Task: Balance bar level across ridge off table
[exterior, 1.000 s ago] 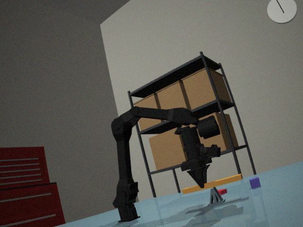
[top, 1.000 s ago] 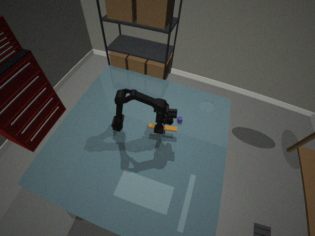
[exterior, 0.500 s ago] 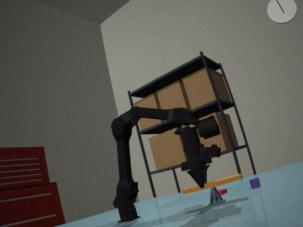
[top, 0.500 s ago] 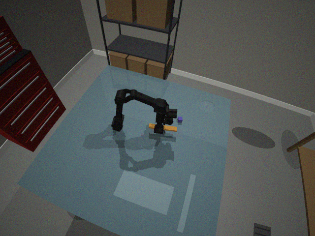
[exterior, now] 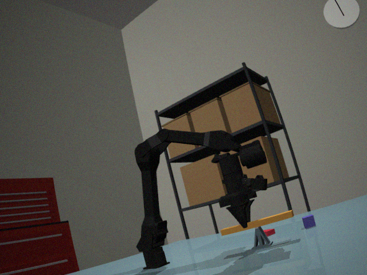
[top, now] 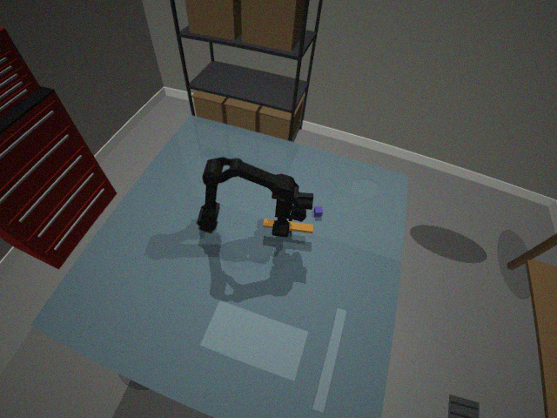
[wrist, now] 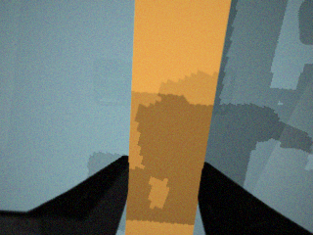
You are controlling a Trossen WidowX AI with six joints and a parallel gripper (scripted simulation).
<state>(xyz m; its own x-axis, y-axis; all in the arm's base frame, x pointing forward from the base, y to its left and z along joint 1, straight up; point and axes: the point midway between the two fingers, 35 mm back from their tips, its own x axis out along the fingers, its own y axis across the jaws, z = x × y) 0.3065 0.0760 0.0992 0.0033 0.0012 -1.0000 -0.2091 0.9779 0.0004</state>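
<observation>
The orange bar is 3 cm ahead of my gripper tip and 1 cm to the left of it. Also, from my gripper tip: red block (19 cm to the left, 6 cm below, 4 cm behind); purple cube (16 cm to the left, 13 cm ahead, 5 cm below).
</observation>
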